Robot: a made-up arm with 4 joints. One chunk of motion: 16 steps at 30 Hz.
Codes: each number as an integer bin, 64 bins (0 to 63) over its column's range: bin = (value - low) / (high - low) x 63, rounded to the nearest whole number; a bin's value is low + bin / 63 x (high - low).
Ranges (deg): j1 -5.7..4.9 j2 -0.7..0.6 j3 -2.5..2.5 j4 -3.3..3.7
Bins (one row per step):
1: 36 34 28 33
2: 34 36 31 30
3: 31 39 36 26
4: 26 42 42 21
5: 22 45 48 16
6: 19 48 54 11
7: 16 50 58 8
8: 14 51 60 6
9: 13 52 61 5
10: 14 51 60 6
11: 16 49 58 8
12: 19 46 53 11
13: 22 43 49 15
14: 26 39 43 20
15: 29 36 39 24
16: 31 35 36 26
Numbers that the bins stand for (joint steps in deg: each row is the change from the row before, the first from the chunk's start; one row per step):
1: 0.357 0.002 -0.278 0.367
2: 0.021 0.043 -0.040 0.033
3: -0.484 0.105 0.357 -0.411
4: -1.325 0.167 0.833 -0.967
5: -1.998 0.229 1.310 -1.522
6: -2.503 0.290 1.786 -2.078
7: -3.008 0.332 2.103 -2.411
8: -3.344 0.352 2.262 -2.633
9: -3.513 0.373 2.341 -2.744
10: -3.344 0.352 2.262 -2.633
11: -3.008 0.311 2.103 -2.411
12: -2.503 0.249 1.706 -2.078
13: -1.998 0.187 1.389 -1.633
14: -1.325 0.105 0.913 -1.078
15: -0.821 0.043 0.595 -0.633
16: -0.484 0.022 0.357 -0.411

